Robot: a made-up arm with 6 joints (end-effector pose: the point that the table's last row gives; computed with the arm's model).
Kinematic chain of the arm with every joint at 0, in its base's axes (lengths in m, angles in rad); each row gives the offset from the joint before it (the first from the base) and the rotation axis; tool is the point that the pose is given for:
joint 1: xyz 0 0 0.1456 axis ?
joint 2: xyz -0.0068 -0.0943 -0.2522 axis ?
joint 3: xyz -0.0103 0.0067 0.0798 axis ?
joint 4: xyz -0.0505 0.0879 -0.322 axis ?
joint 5: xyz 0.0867 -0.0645 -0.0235 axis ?
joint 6: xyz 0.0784 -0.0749 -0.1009 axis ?
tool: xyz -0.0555 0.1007 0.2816
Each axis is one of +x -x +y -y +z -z.
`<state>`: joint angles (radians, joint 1 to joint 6).
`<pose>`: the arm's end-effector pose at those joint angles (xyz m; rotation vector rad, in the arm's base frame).
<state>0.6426 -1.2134 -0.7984 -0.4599 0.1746 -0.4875</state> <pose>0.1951 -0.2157 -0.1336 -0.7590 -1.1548 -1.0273</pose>
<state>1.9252 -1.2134 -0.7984 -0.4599 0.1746 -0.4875</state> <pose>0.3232 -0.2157 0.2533 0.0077 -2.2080 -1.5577</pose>
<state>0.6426 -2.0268 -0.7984 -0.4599 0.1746 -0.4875</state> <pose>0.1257 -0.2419 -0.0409 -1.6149 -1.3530 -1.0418</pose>
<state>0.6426 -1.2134 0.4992 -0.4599 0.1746 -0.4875</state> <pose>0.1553 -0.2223 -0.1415 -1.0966 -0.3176 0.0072</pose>
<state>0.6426 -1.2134 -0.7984 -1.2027 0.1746 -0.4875</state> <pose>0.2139 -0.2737 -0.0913 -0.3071 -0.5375 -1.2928</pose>
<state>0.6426 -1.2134 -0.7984 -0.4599 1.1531 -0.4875</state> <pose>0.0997 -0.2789 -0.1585 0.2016 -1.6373 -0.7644</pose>
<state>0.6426 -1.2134 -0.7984 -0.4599 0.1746 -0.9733</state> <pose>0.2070 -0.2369 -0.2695 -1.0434 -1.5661 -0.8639</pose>
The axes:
joint 1: -y
joint 2: +x
joint 3: +z
joint 4: -y
joint 5: +x
joint 6: +y

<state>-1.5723 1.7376 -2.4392 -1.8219 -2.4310 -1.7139</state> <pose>-0.1757 0.0619 0.3046 1.1562 0.8191 -1.6183</pose>
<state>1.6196 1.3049 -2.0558 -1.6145 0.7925 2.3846</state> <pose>0.2783 0.5496 0.4692 -0.4214 -0.8154 -1.8232</pose>
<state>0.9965 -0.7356 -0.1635 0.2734 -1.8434 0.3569</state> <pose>0.5833 -0.1576 -0.0041 -1.8023 -0.4190 -1.9433</pose>
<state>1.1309 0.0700 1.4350 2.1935 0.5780 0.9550</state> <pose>0.2227 -0.4134 -0.0123 -0.1845 -1.7361 2.3947</pose>
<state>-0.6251 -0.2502 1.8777 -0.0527 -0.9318 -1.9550</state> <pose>-0.2348 -0.2721 -0.4948 1.7691 -1.3720 1.5084</pose>
